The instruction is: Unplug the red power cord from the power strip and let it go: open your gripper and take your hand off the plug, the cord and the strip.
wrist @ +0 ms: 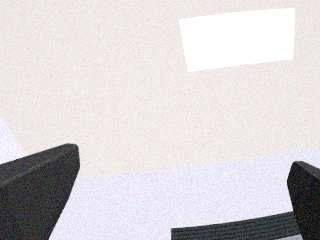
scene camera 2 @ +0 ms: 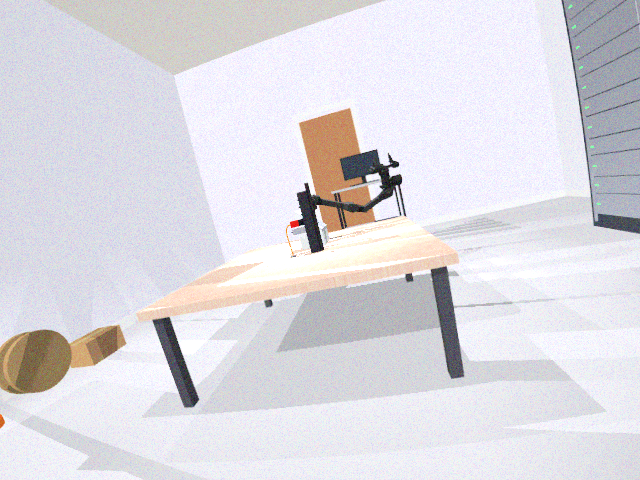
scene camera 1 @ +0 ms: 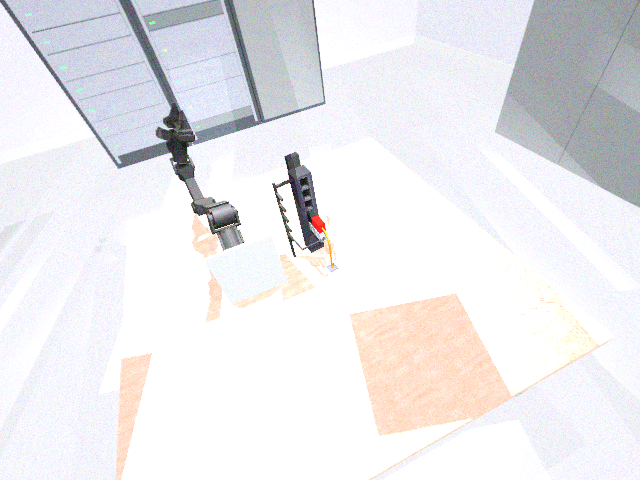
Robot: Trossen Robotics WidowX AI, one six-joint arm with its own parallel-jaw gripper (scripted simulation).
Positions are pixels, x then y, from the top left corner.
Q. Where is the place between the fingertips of my gripper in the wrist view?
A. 187, 166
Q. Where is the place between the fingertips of my gripper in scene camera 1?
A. At 177, 106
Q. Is my gripper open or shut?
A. Open.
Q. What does my gripper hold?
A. Nothing.
